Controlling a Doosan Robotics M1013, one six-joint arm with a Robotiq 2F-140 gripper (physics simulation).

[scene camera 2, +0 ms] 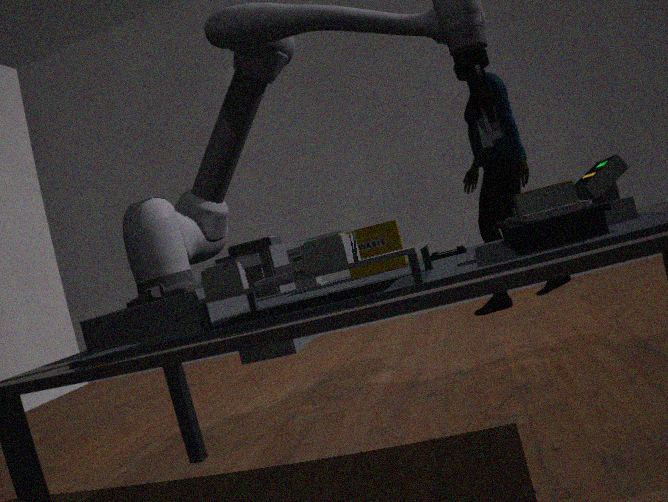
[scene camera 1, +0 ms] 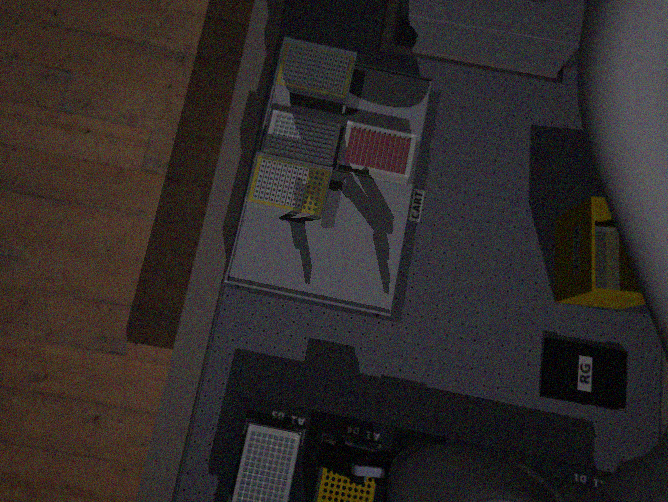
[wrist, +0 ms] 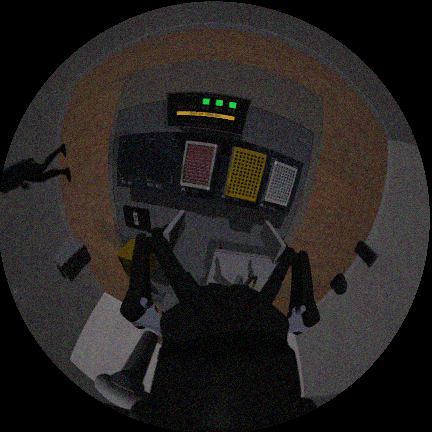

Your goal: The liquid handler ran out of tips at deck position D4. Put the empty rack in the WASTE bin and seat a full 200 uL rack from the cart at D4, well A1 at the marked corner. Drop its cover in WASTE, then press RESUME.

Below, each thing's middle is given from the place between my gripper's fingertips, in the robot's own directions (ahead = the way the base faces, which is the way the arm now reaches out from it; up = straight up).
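The cart tray [scene camera 1: 352,260] is 440 mm behind my hand, 100 mm to the right of it and 180 mm below it. As for the black RG block [scene camera 1: 576,372], I see it far to the left of my hand, a good way behind it and some way below it.
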